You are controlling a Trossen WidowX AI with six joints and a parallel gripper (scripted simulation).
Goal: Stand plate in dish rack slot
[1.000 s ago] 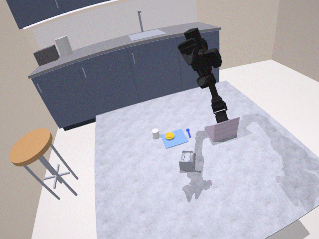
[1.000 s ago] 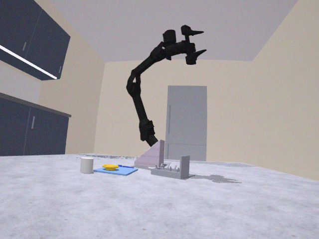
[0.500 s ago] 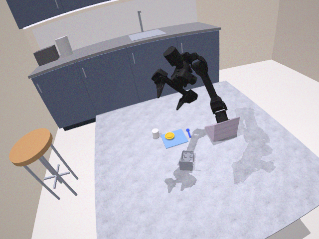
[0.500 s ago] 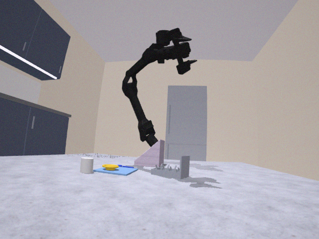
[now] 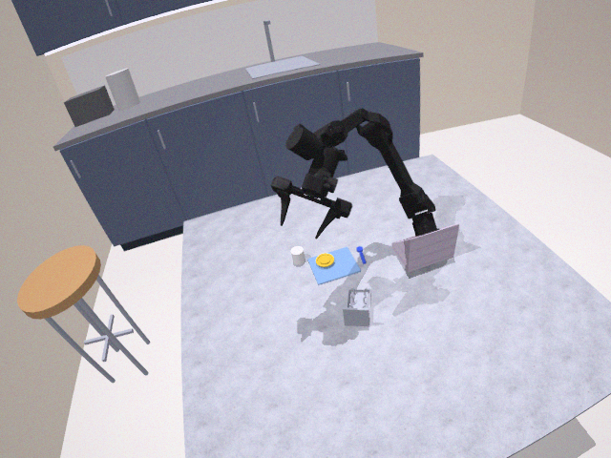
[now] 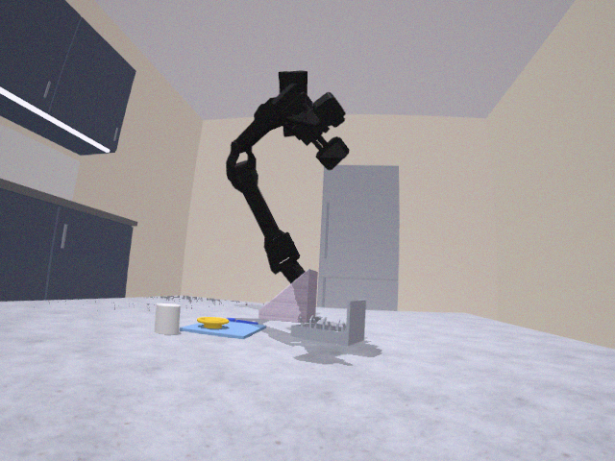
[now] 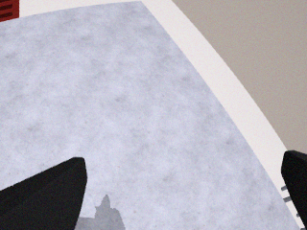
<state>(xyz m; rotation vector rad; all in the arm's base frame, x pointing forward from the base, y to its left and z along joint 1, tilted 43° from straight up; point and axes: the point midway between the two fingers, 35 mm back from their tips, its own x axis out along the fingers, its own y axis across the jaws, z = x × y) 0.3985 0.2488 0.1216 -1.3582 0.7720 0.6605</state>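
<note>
The yellow plate is 33 cm below my gripper tip, 23 cm to the right of it and 9 cm behind it. Also, from my gripper tip: white cup (33 cm below, 29 cm to the right, 1 cm behind); then grey dish rack (33 cm below, 13 cm behind, 1 cm to the right); then light blue mat (35 cm below, 21 cm to the right, 12 cm behind).
</note>
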